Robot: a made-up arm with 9 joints. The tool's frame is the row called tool.
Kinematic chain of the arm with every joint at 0, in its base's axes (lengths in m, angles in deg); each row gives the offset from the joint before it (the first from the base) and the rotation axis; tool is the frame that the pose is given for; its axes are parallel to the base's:
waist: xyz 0 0 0.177 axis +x
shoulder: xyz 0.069 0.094 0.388 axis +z
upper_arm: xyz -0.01 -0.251 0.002 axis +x
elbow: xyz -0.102 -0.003 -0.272 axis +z
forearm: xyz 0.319 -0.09 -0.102 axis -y
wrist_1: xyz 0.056 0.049 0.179 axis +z
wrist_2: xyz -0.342 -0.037 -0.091 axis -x
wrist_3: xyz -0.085 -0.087 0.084 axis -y
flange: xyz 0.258 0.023 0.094 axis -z
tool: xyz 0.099 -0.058 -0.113
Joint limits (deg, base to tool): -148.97..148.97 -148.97..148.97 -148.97..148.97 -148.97..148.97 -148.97..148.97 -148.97..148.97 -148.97..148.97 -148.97..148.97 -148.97..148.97
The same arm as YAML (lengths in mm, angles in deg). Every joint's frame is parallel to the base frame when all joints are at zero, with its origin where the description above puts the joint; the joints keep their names.
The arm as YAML. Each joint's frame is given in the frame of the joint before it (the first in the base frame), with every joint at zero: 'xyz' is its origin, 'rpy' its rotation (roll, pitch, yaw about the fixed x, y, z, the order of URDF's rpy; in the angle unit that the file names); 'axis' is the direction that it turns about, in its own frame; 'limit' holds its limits. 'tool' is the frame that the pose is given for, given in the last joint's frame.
units:
  length: mm
  angle: deg
joints:
  - name: waist
    type: revolute
    origin:
      xyz: [0.0, 0.0, 177.0]
      rpy: [0.0, 0.0, 0.0]
    axis: "+x"
    limit:
      lower: -148.97
      upper: 148.97
  - name: shoulder
    type: revolute
    origin:
      xyz: [69.0, 94.0, 388.0]
      rpy: [0.0, 0.0, 0.0]
    axis: "+z"
    limit:
      lower: -148.97
      upper: 148.97
  - name: upper_arm
    type: revolute
    origin:
      xyz: [-10.0, -251.0, 2.0]
      rpy: [0.0, 0.0, 0.0]
    axis: "+x"
    limit:
      lower: -148.97
      upper: 148.97
  - name: elbow
    type: revolute
    origin:
      xyz: [-102.0, -3.0, -272.0]
      rpy: [0.0, 0.0, 0.0]
    axis: "+z"
    limit:
      lower: -148.97
      upper: 148.97
  - name: forearm
    type: revolute
    origin:
      xyz: [319.0, -90.0, -102.0]
      rpy: [0.0, 0.0, 0.0]
    axis: "-y"
    limit:
      lower: -148.97
      upper: 148.97
  - name: wrist_1
    type: revolute
    origin:
      xyz: [56.0, 49.0, 179.0]
      rpy: [0.0, 0.0, 0.0]
    axis: "+z"
    limit:
      lower: -148.97
      upper: 148.97
  - name: wrist_2
    type: revolute
    origin:
      xyz: [-342.0, -37.0, -91.0]
      rpy: [0.0, 0.0, 0.0]
    axis: "-x"
    limit:
      lower: -148.97
      upper: 148.97
  - name: wrist_3
    type: revolute
    origin:
      xyz: [-85.0, -87.0, 84.0]
      rpy: [0.0, 0.0, 0.0]
    axis: "-y"
    limit:
      lower: -148.97
      upper: 148.97
  - name: flange
    type: revolute
    origin:
      xyz: [258.0, 23.0, 94.0]
      rpy: [0.0, 0.0, 0.0]
    axis: "-z"
    limit:
      lower: -148.97
      upper: 148.97
tool:
  origin:
    xyz: [99.0, -58.0, -113.0]
    rpy: [0.0, 0.0, 0.0]

